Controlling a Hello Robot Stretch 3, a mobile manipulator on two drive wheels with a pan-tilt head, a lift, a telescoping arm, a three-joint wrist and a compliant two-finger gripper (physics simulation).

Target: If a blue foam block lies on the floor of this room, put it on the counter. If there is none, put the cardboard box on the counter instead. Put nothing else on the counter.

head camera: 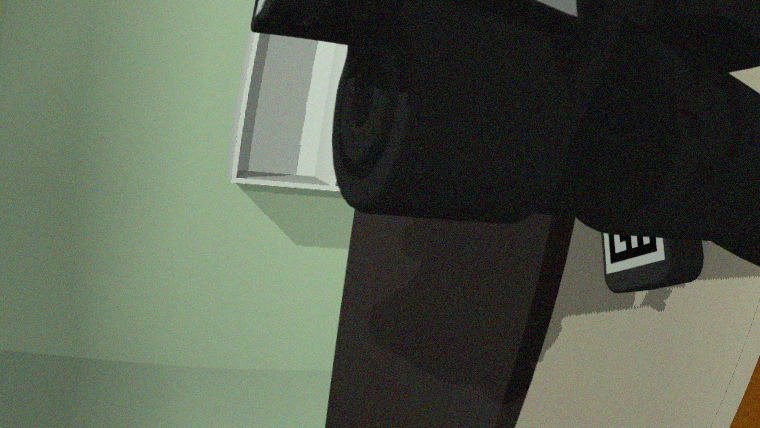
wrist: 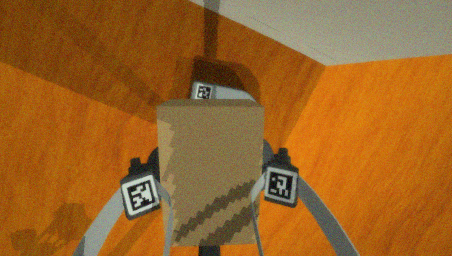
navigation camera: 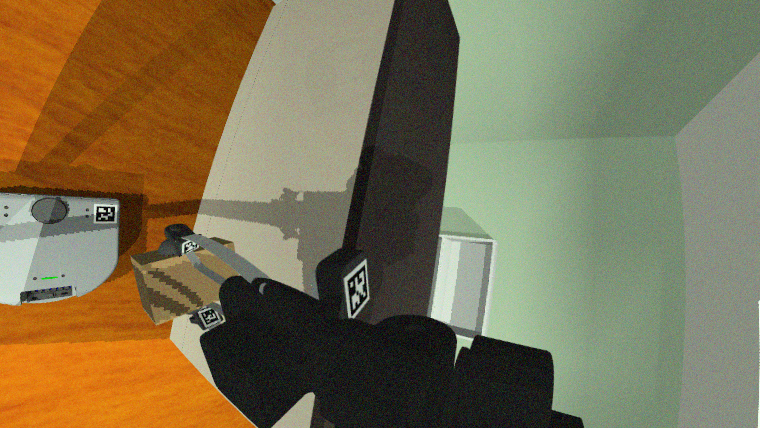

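The cardboard box (navigation camera: 175, 284) (wrist: 212, 132) is held between the two fingertips of my gripper (navigation camera: 192, 276) (wrist: 210, 158), which is shut on its sides. In the navigation view the box is beside the counter's beige front, over the wooden floor. The counter (head camera: 436, 329) (navigation camera: 417, 101) has a dark top and stands against the green wall. My arm and wrist cross in front of it in the head and navigation views and hide part of it. No blue foam block shows in these views.
My pale grey base (navigation camera: 69, 249) (wrist: 232, 93) is on the orange wooden floor (navigation camera: 95, 382) (wrist: 380, 150). A pale, open, box-like fixture (head camera: 245, 106) (navigation camera: 489, 287) is on the green wall (head camera: 159, 276) (navigation camera: 585, 212) beside the counter. Arm shadows fall across the counter.
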